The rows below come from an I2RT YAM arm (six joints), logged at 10 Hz.
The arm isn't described. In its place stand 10 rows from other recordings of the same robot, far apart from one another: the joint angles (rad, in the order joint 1, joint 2, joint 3, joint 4, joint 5, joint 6), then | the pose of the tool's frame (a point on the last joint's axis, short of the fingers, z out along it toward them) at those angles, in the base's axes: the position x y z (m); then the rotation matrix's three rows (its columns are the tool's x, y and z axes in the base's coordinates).
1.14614 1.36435 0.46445 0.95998 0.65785 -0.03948 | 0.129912 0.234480 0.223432; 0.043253 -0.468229 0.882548; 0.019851 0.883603 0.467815; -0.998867 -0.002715 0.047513
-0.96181 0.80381 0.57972 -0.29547 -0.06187 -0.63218 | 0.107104 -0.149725 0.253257; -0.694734 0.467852 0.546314; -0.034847 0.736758 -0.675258; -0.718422 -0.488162 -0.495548
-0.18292 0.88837 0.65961 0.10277 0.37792 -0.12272 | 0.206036 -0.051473 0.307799; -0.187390 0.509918 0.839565; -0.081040 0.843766 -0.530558; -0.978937 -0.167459 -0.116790
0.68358 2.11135 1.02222 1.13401 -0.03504 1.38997 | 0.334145 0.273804 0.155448; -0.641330 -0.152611 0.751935; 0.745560 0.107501 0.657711; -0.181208 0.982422 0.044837
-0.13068 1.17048 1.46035 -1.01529 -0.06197 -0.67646 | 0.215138 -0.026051 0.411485; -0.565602 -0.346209 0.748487; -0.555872 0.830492 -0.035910; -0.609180 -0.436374 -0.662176
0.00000 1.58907 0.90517 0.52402 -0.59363 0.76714 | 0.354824 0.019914 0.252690; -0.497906 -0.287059 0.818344; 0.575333 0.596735 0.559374; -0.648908 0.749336 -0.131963
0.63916 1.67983 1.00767 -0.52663 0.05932 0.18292 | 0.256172 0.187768 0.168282; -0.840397 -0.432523 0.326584; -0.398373 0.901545 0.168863; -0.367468 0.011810 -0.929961
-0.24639 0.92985 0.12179 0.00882 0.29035 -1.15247 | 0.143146 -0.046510 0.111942; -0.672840 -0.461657 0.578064; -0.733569 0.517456 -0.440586; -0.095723 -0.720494 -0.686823
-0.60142 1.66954 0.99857 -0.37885 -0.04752 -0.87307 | 0.272847 -0.185183 0.175857; -0.877622 -0.197432 0.436807; -0.326087 0.913804 -0.242136; -0.351350 -0.354941 -0.866355
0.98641 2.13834 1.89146 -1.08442 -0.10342 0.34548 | 0.239734 0.369097 0.228133; -0.789790 -0.611793 0.044065; -0.583457 0.771487 0.253745; -0.189234 0.174695 -0.966267
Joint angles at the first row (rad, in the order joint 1, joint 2, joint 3, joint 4, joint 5, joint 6):
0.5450, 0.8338, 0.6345, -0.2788, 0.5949, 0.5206
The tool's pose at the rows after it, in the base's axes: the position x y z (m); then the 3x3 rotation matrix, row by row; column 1 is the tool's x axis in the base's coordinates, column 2 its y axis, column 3 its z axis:
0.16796 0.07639 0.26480; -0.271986 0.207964 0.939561; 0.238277 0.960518 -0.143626; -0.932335 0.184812 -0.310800
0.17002 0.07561 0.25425; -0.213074 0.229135 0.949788; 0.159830 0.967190 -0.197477; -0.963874 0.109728 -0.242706
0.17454 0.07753 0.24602; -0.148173 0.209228 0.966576; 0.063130 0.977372 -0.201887; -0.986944 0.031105 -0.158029
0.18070 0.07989 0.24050; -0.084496 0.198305 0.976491; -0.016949 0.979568 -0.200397; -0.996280 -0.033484 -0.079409
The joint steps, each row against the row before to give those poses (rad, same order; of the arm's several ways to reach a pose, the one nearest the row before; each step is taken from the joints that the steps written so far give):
-0.0002, -0.0291, -0.0655, 0.1116, 0.0608, -0.0706
0.0005, 0.0037, -0.0705, 0.1476, 0.0671, -0.1141
-0.0015, 0.0259, -0.0702, 0.2103, 0.0152, -0.1583
-0.0061, 0.0521, -0.0500, 0.2100, -0.0008, -0.1388

